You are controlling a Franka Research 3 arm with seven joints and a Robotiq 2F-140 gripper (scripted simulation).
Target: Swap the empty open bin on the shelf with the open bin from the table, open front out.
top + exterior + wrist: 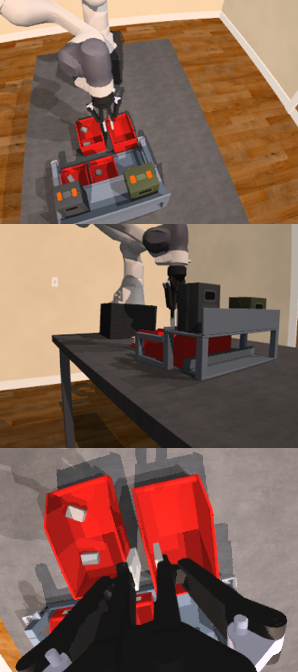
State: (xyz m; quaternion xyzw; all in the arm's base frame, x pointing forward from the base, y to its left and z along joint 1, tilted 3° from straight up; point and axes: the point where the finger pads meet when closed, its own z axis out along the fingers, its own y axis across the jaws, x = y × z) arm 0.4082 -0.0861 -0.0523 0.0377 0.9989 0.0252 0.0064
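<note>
My gripper is now 90 mm short of the shelf lip, 70 mm to the left of it and 110 mm above it. From my hand the other things lie so: grey box (270 mm ahead, 210 mm to the right, 40 mm above); then olive box (290 mm ahead, 20 mm to the left, 30 mm above).
</note>
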